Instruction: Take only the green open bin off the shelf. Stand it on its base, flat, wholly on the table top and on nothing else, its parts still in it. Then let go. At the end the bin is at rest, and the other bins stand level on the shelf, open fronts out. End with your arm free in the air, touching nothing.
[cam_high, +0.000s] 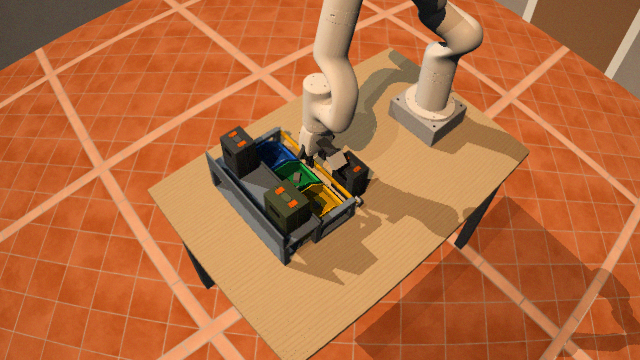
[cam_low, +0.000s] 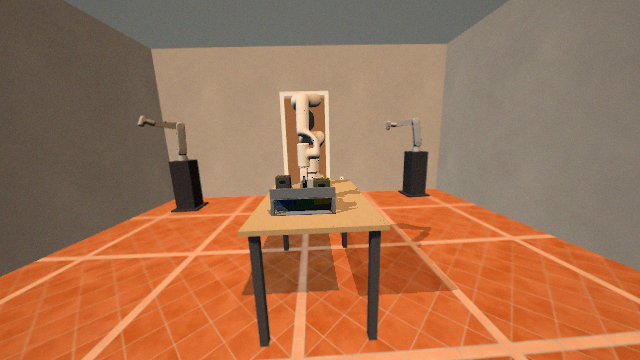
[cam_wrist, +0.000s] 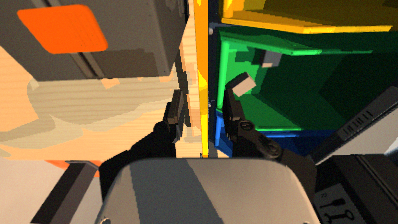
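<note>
My gripper is now 30 mm above the thin yellow rod. Round my hand: green bin (100 mm ahead, 50 mm below, 10 mm to the right); then yellow bin (110 mm to the left, 110 mm ahead, 50 mm below); then dark box (110 mm to the left, 40 mm behind, 30 mm below).
</note>
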